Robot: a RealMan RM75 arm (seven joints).
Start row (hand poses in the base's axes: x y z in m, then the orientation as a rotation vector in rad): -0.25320, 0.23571, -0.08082, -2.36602, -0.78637, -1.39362
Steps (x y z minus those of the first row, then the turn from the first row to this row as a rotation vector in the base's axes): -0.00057, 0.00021, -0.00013, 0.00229, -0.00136, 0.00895; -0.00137, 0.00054, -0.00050, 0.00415, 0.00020, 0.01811; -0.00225, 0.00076, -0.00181, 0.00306, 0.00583, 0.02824; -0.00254, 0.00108, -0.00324, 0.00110, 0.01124, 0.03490; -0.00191, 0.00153, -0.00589, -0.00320, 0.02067, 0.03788; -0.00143, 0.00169, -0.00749, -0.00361, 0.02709, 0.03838; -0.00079, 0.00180, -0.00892, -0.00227, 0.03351, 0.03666; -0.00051, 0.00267, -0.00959, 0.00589, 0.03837, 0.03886; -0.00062, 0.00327, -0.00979, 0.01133, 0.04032, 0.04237; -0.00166, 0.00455, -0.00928, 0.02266, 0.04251, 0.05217
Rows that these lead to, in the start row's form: -0.25377, 0.23592, -0.08095, -2.35720, -0.79433, -1.39200; -0.25457, 0.23625, -0.08132, -2.35004, -0.80208, -1.38649; -0.25545, 0.23647, -0.08263, -2.34644, -0.81233, -1.37515; -0.25574, 0.23679, -0.08406, -2.34583, -0.81967, -1.36540; -0.25511, 0.23724, -0.08671, -2.35161, -0.82407, -1.35176; -0.25463, 0.23740, -0.08831, -2.35477, -0.82322, -1.34327; -0.25399, 0.23751, -0.08974, -2.35822, -0.81848, -1.33581; -0.25371, 0.23838, -0.09041, -2.35297, -0.81233, -1.32940; -0.25382, 0.23898, -0.09061, -2.34735, -0.81074, -1.32598; -0.25486, 0.24026, -0.09010, -2.33293, -0.81055, -1.32027
